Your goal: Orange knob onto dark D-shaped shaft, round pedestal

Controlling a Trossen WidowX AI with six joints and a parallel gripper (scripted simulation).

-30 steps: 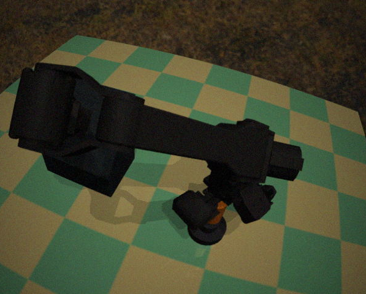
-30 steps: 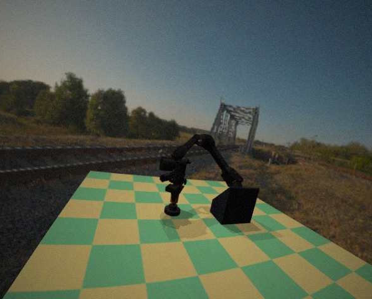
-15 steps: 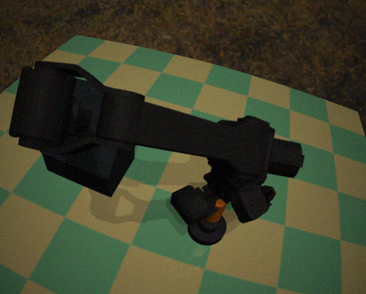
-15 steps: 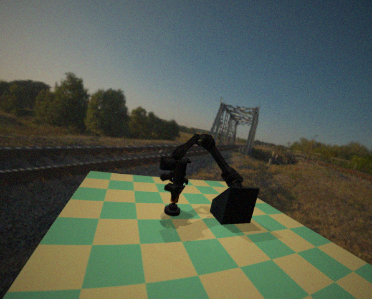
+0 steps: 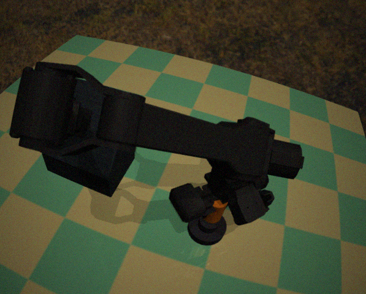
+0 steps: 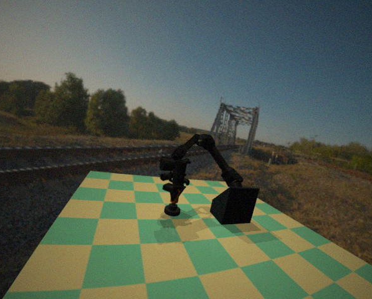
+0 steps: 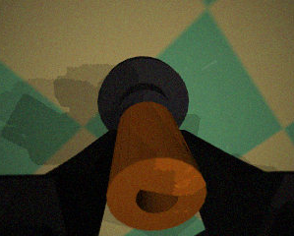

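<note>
My gripper tip is now 2 cm below the orange knob. The rest, counted from my gripper tip: dark round pedestal: 4 cm below.
</note>
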